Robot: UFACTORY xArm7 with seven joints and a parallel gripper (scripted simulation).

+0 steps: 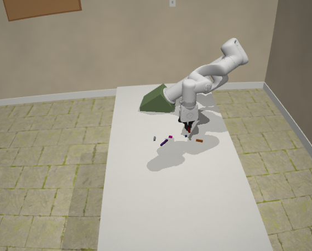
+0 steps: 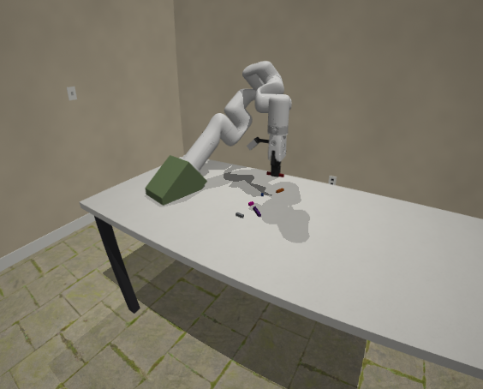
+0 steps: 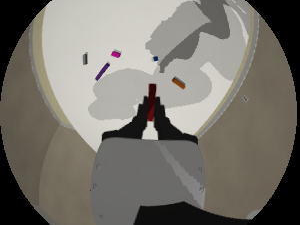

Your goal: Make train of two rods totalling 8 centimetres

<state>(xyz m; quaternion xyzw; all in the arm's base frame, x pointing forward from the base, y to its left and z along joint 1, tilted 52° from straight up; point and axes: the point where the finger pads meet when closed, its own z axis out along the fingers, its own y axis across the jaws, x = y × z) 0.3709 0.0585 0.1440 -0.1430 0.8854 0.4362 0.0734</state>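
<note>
The blue rod is 5 cm behind my hand, 1 cm to the right of it and 12 cm below it. The rest, counted from my hand: red rod: 2 cm below; magenta rod: 4 cm behind, 10 cm to the right, 12 cm below; orange rod: 2 cm behind, 7 cm to the left, 12 cm below.
</note>
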